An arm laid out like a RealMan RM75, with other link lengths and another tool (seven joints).
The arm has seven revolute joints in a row. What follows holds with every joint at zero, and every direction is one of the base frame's.
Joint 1 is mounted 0.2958 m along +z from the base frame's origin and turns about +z.
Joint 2 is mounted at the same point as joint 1 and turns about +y.
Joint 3 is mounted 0.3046 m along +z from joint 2 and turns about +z.
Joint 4 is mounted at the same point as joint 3 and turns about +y.
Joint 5 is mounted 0.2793 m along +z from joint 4 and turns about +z.
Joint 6 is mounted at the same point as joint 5 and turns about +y.
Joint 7 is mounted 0.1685 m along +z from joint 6 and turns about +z.
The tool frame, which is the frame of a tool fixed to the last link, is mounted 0.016 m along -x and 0.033 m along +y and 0.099 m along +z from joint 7; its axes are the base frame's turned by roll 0, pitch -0.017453 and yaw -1.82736 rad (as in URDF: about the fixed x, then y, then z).
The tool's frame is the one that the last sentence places.
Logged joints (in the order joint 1, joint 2, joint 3, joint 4, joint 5, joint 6, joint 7), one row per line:
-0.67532, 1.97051, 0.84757, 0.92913, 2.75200, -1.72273, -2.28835
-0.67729, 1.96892, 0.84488, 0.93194, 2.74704, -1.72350, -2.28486
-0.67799, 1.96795, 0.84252, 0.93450, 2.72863, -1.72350, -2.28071
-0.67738, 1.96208, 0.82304, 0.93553, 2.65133, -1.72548, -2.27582
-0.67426, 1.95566, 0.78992, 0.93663, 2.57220, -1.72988, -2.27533
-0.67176, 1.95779, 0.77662, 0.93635, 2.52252, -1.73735, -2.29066
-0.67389, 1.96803, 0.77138, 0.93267, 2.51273, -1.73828, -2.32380
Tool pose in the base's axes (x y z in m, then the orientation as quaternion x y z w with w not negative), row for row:
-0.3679, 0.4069, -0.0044, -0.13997, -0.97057, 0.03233, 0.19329
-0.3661, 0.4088, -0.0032, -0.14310, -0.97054, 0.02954, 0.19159
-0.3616, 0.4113, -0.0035, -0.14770, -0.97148, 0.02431, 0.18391
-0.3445, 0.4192, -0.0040, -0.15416, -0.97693, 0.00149, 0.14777
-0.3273, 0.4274, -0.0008, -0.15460, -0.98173, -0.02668, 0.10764
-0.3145, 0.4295, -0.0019, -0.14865, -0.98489, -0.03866, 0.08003
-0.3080, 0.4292, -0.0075, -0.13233, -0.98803, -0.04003, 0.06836
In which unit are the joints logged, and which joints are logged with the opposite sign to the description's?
The joints are logged in radians. Opposite sign: joint 2, joint 6.
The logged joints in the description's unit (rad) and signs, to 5 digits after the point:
-0.67532, -1.97051, 0.84757, 0.92913, 2.75200, 1.72273, -2.28835
-0.67729, -1.96892, 0.84488, 0.93194, 2.74704, 1.72350, -2.28486
-0.67799, -1.96795, 0.84252, 0.93450, 2.72863, 1.72350, -2.28071
-0.67738, -1.96208, 0.82304, 0.93553, 2.65133, 1.72548, -2.27582
-0.67426, -1.95566, 0.78992, 0.93663, 2.57220, 1.72988, -2.27533
-0.67176, -1.95779, 0.77662, 0.93635, 2.52252, 1.73735, -2.29066
-0.67389, -1.96803, 0.77138, 0.93267, 2.51273, 1.73828, -2.32380

